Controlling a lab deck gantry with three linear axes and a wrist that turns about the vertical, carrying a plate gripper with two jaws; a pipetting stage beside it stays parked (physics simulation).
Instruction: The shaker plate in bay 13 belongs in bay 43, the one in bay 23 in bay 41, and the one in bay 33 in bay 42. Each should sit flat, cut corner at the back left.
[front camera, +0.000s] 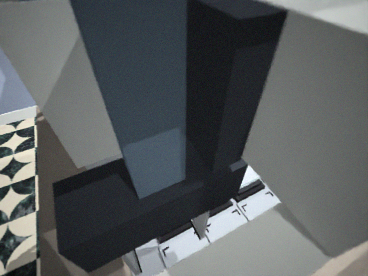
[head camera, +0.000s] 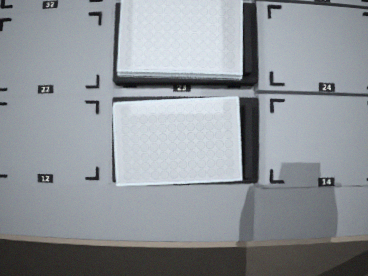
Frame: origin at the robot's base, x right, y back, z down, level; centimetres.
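Where they show: gripper, between the fingertips: (front camera: 167, 244).
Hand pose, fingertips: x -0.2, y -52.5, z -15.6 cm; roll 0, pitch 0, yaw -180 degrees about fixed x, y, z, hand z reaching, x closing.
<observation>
Each offset is from my fingertips to the top centre of the thing. "spot": to the spot under its first point.
In the head view, a pale, clear-rimmed shaker plate {dx -4.1, dy +13.7, dz +11.9 cm} (head camera: 177, 142) with faint round wells lies in the black shaker nest {spot: dx -4.2, dy +6.4, dz +12.5 cm} (head camera: 250, 140) of bay 13, turned slightly so its back edge slants. The bay 23 plate {dx -14.9, dy +13.4, dz +11.9 cm} (head camera: 180, 40) sits in its own black nest {spot: dx -14.8, dy +5.5, dz +13.7 cm} (head camera: 253, 42), cut off by the top of the view. The cut corners cannot be made out. In the front view my gripper (front camera: 170, 254) hangs low on a dark body over the front of the deck, its two grey jaws apart with deck showing between them. Bays 33, 41, 42 and 43 do not show in the head view.
Bays 12 {spot: dx -3.5, dy +29.6, dz +15.6 cm} (head camera: 45, 145), 22 (head camera: 45, 55), 14 (head camera: 320, 135) and 24 {spot: dx -14.5, dy -2.5, dz +14.2 cm} (head camera: 320, 50) flank the nests. The deck's front edge (head camera: 150, 242) crosses low in the head view. A large grey beam (front camera: 310, 125) and the dark gripper body (front camera: 135, 215) block much of the front view.
</observation>
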